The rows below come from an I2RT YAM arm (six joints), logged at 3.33 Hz.
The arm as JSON. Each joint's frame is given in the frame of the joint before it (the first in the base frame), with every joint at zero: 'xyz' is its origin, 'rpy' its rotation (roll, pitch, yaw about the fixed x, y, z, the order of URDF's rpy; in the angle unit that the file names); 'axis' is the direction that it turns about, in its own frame. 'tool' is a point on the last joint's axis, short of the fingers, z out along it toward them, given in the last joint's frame.
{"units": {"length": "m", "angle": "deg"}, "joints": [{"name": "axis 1", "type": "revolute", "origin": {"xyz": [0.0, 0.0, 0.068], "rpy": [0.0, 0.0, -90.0]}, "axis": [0.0, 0.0, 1.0]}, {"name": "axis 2", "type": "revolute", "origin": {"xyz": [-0.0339, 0.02, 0.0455], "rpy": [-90.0, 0.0, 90.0]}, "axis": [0.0, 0.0, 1.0]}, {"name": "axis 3", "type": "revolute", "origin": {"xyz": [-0.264, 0.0, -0.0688], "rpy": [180.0, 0.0, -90.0]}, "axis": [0.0, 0.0, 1.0]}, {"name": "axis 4", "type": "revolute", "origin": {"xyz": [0.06, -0.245, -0.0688], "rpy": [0.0, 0.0, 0.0]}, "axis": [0.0, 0.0, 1.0]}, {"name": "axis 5", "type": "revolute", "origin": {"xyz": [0.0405, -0.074, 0.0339], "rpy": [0.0, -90.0, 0.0]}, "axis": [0.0, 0.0, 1.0]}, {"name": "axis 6", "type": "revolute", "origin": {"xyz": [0.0, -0.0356, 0.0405], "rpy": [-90.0, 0.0, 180.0]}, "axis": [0.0, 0.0, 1.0]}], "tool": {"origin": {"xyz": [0.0, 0.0, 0.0], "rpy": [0.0, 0.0, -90.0]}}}
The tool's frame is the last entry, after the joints.
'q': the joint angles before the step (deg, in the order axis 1, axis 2, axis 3, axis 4, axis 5, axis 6). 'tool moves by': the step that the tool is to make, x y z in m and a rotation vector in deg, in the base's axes. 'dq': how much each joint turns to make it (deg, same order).
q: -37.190 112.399 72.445 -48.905 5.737 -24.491
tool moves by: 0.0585 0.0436 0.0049 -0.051 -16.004 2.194
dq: 10.059 0.046 0.475 12.881 -7.343 8.857
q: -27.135 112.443 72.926 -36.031 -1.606 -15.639
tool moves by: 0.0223 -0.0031 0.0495 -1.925 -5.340 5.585
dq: 0.888 -1.181 9.581 -5.320 -2.035 -4.290
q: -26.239 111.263 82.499 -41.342 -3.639 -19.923
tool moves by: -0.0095 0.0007 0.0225 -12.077 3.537 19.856
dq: -0.107 -3.579 0.140 -2.058 4.591 -23.056
